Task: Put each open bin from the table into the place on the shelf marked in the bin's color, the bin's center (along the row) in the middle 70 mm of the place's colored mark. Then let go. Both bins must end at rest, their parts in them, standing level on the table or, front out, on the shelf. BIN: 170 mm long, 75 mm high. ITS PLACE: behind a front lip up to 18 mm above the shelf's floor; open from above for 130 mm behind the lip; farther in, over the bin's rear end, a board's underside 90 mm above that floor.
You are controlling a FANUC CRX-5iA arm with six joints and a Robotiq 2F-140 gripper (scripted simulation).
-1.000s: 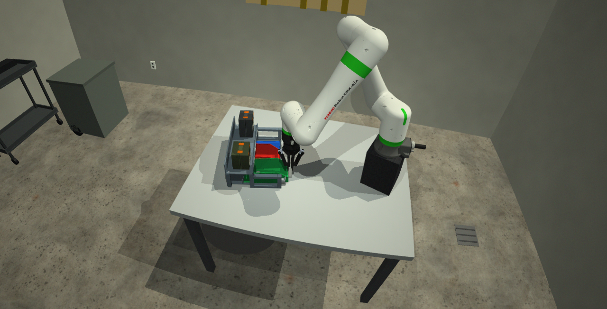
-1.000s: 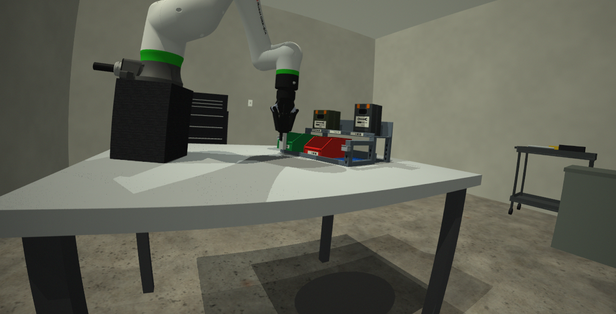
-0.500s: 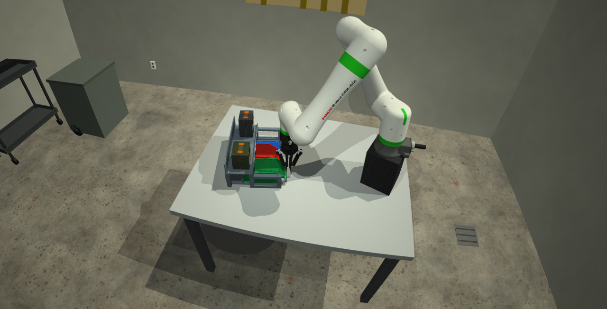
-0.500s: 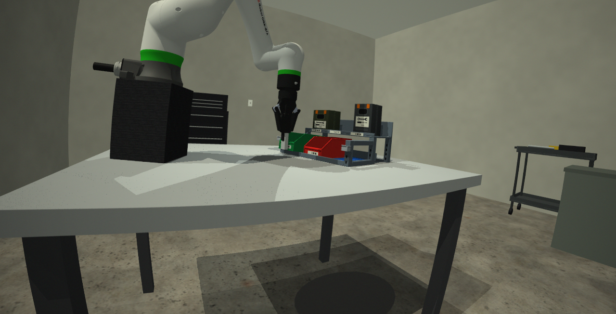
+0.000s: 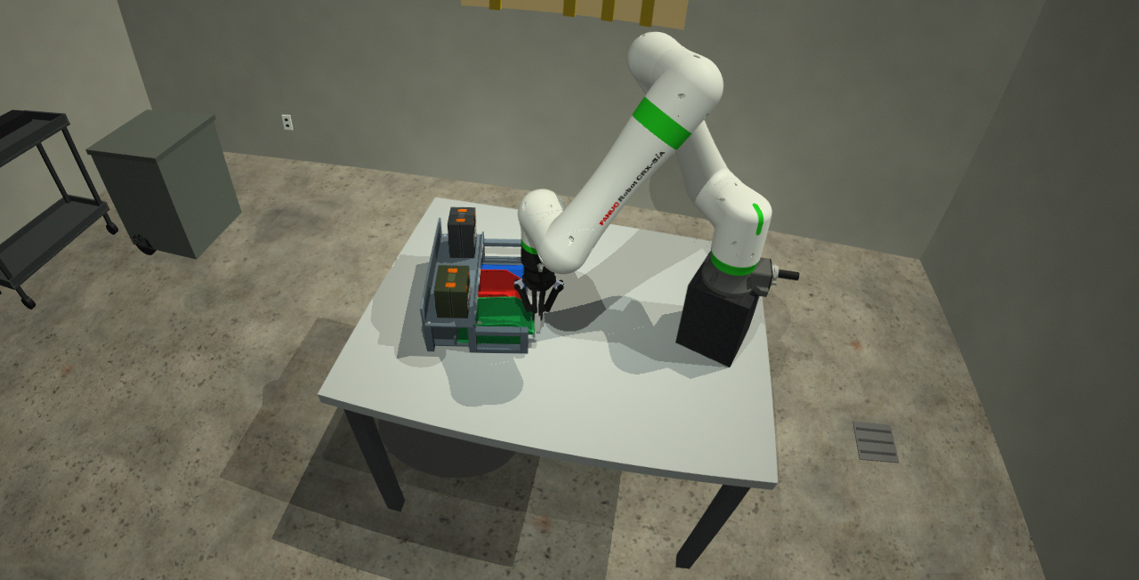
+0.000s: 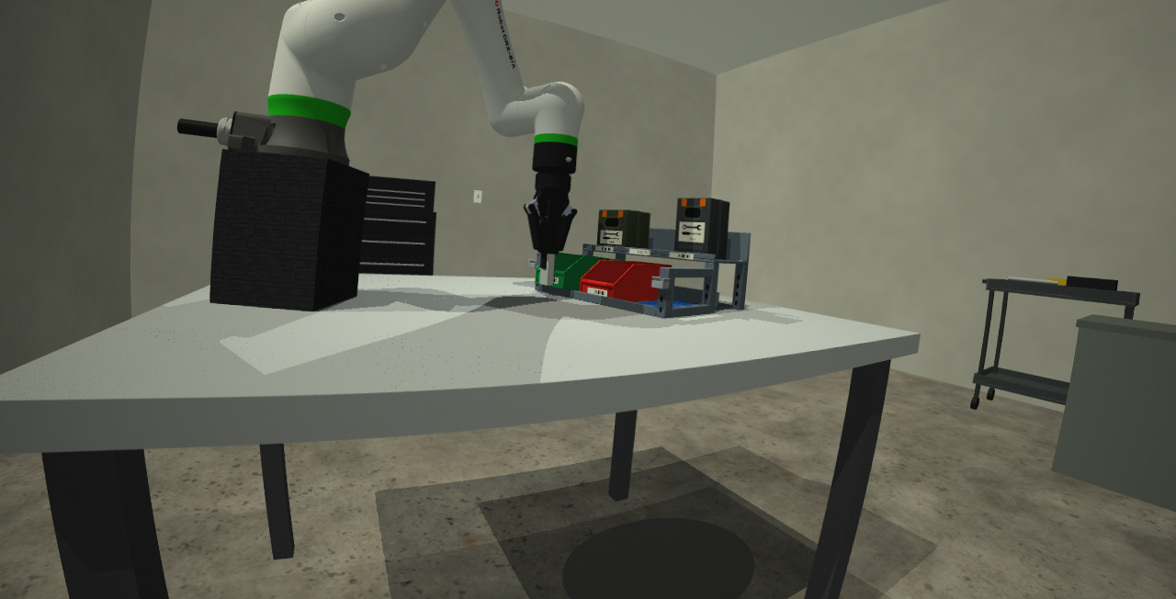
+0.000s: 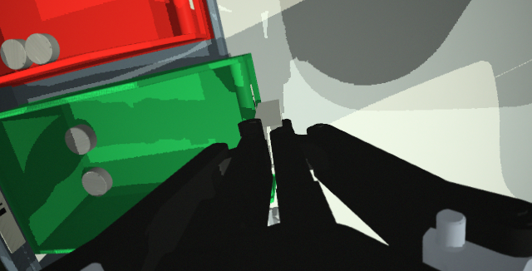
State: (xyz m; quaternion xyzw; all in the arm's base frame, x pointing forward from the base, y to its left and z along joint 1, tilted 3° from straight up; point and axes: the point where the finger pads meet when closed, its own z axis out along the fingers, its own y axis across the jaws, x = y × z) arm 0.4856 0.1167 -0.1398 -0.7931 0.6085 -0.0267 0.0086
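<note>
Right now my hand is 90 mm short of the green bin, 20 mm to the right of it and 10 mm above it. Also, from my hand: red bin: 150 mm ahead, 80 mm to the right, 10 mm below.
</note>
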